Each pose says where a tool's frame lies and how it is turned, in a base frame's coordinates. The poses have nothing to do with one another.
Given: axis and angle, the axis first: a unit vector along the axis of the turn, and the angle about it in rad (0 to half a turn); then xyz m.
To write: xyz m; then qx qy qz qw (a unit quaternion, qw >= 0). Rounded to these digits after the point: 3 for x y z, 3 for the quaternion.
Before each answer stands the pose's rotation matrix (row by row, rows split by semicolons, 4 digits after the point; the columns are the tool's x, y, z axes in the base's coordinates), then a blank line. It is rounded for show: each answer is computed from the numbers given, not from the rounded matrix.
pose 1, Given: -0.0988 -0.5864 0.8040 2.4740 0.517 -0.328 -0.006
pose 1, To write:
-0.7679 -0.3943 -0.5048; 0.6012 -0.1714 -0.7805; 0.2212 -0.9028 0.3687

0.517 -0.328 -0.006 -0.093 -0.554 0.760 0.328
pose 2, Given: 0.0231 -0.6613 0.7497 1.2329 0.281 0.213 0.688
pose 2, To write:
0.3319 -0.7176 -0.6124; 0.6971 0.6239 -0.3533; 0.6355 -0.3097 0.7073

0.281 0.213 0.688 0.013 -0.382 0.433 0.816
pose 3, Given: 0.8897 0.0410 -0.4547 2.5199 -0.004 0.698 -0.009
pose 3, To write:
0.6221 0.3310 -0.7095; -0.1987 -0.8098 -0.5520; -0.7573 0.4844 -0.4381

-0.004 0.698 -0.009 0.847 0.039 -0.433 0.306
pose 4, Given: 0.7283 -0.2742 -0.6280 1.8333 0.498 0.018 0.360
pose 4, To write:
0.4086 0.3550 -0.8409; -0.8580 -0.1648 -0.4865; -0.3113 0.9202 0.2372

0.498 0.018 0.360 0.578 -0.218 -0.498 0.608
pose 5, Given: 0.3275 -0.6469 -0.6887 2.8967 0.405 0.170 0.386
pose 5, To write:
-0.7589 -0.2504 -0.6012; -0.5844 -0.1457 0.7983; -0.2875 0.9571 -0.0357

0.405 0.170 0.386 0.325 -0.642 -0.684 0.122
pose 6, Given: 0.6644 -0.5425 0.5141 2.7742 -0.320 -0.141 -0.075
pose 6, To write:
-0.0799 -0.8815 0.4655; -0.5121 -0.3643 -0.7778; 0.8552 -0.3005 -0.4223

-0.320 -0.141 -0.075 0.653 -0.533 0.505 0.183
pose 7, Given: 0.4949 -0.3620 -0.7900 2.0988 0.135 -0.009 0.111
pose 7, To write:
-0.1355 0.4130 -0.9006; -0.9518 -0.3068 0.0025; -0.2752 0.8575 0.4347

0.135 -0.009 0.111 0.429 -0.314 -0.685 0.498
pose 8, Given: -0.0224 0.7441 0.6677 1.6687 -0.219 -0.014 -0.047
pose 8, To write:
-0.0972 -0.6828 0.7241; 0.6462 0.5101 0.5677; -0.7570 0.5231 0.3916

-0.219 -0.014 -0.047 -0.017 0.551 0.495 0.672
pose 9, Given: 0.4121 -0.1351 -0.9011 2.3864 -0.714 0.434 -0.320
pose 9, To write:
-0.4347 0.5214 -0.7343; -0.7138 -0.6966 -0.0721; -0.5491 0.4928 0.6750

-0.714 0.434 -0.320 0.383 -0.126 -0.838 0.369
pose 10, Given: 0.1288 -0.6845 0.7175 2.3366 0.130 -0.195 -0.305
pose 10, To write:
-0.6650 -0.6665 -0.3369; 0.3679 0.1002 -0.9244; 0.6499 -0.7387 0.1786

0.130 -0.195 -0.305 0.119 -0.630 0.660 0.392
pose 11, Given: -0.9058 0.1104 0.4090 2.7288 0.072 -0.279 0.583
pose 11, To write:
0.6561 -0.3557 -0.6656; -0.0275 -0.8927 0.4499; -0.7542 -0.2769 -0.5955

0.072 -0.279 0.583 -0.887 0.108 0.400 0.205
